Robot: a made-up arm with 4 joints.
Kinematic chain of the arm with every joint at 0, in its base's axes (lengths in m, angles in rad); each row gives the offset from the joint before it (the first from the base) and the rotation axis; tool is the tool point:
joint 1: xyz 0 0 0.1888 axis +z
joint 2: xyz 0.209 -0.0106 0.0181 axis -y
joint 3: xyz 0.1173 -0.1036 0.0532 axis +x
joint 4: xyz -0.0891 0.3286 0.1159 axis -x
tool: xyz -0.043 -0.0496 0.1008
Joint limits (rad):
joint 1: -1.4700..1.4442
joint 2: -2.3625..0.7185
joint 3: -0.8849..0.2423
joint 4: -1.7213..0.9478
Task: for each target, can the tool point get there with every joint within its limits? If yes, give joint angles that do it. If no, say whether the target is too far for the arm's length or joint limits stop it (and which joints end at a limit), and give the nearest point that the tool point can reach.
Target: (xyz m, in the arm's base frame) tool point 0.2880 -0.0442 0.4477
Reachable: yes | joints -0.5511 -0.3019 0.0543 -0.4871
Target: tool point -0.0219 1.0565 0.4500
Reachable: no: too far | nearest point -0.0121 0.5837 0.3121 | short by 0.493 m
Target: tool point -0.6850 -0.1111 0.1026
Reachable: no: joint limits stop it (at a limit: joint 1, joint 3, joint 4) | nearest point -0.2782 0.1417 0.1803 | short by 0.485 m
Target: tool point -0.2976 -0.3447 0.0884
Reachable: no: joint limits stop it (at a limit: joint 1, joint 2, joint 3) | nearest point 0.1040 -0.3694 0.0568 | short by 0.404 m
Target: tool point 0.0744 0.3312 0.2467
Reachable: yes | joints 0.3401 0.3113 -0.6209 0.4745
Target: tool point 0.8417 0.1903 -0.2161
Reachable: no: too far | nearest point 0.5236 0.1184 0.0005 | short by 0.391 m
